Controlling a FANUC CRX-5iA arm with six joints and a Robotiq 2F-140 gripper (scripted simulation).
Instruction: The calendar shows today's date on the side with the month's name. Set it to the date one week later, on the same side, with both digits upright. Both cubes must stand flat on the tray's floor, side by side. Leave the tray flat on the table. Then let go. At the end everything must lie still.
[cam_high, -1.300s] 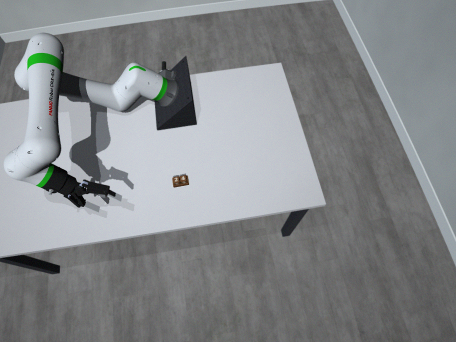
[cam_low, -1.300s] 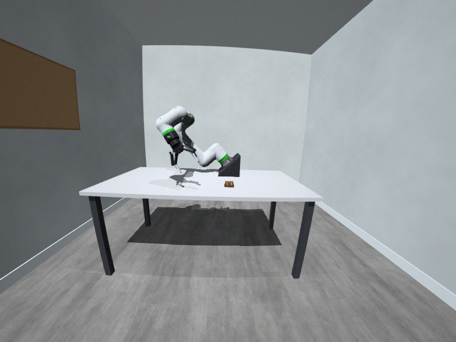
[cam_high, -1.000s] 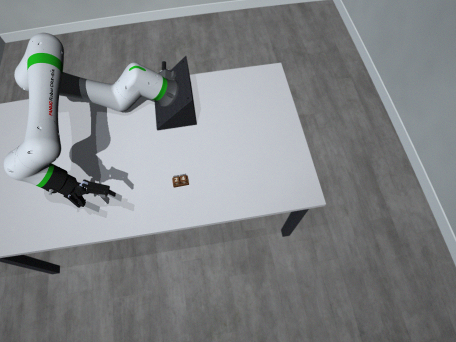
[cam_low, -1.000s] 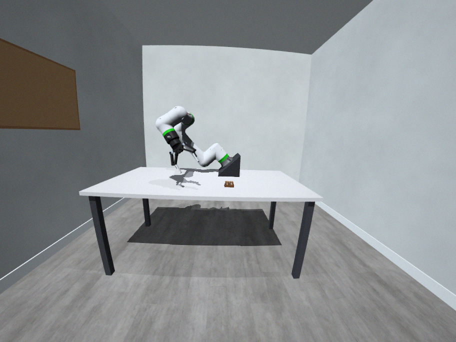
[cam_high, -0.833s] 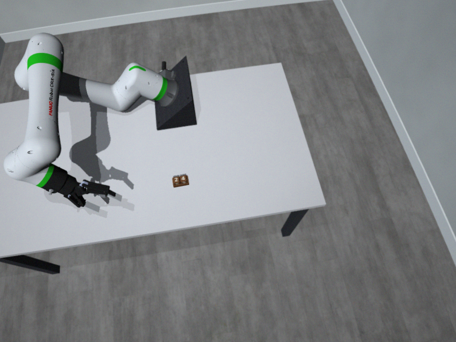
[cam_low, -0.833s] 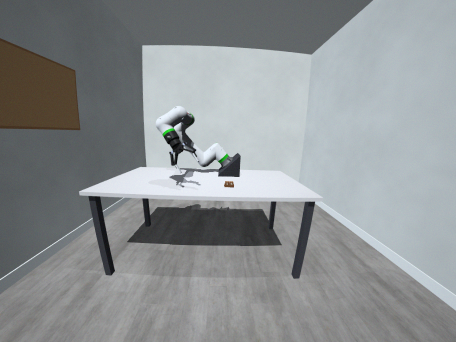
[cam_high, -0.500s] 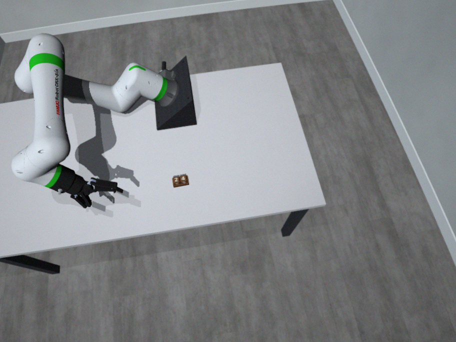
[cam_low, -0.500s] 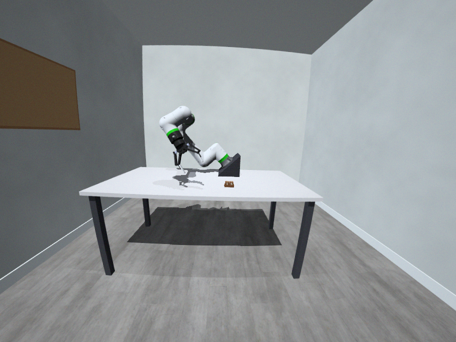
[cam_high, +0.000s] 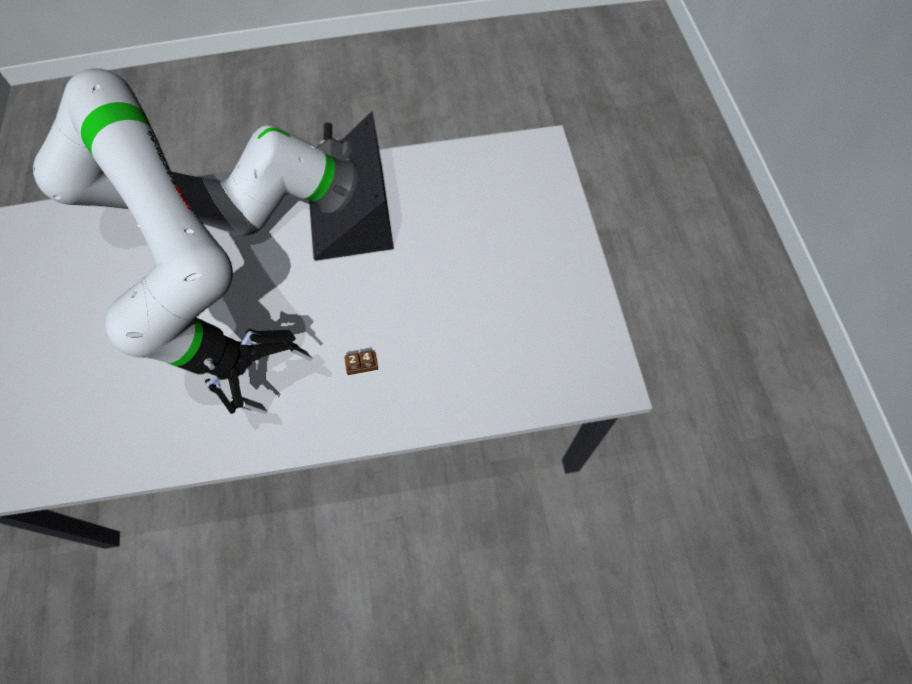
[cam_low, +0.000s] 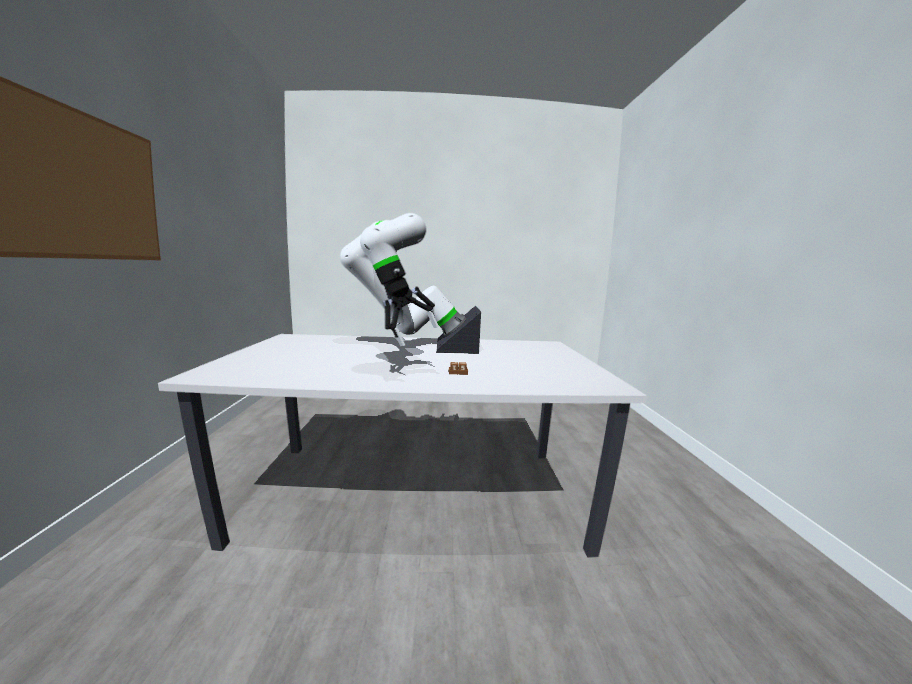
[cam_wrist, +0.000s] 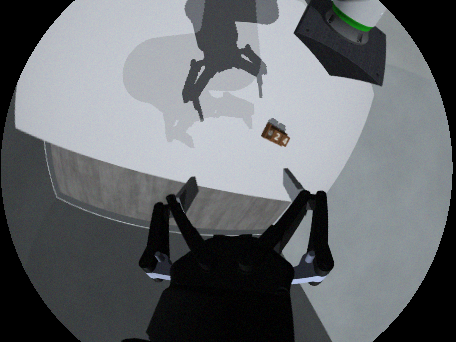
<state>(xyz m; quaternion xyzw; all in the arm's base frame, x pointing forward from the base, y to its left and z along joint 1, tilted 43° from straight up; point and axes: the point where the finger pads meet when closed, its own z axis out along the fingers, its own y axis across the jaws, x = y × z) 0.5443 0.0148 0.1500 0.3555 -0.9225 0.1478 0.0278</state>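
The brown cube lies 10 cm behind my hand, 15 cm to the left of it and 14 cm below it. Round my hand: brown wooden tray (10 cm behind, 14 cm to the left, 16 cm below).
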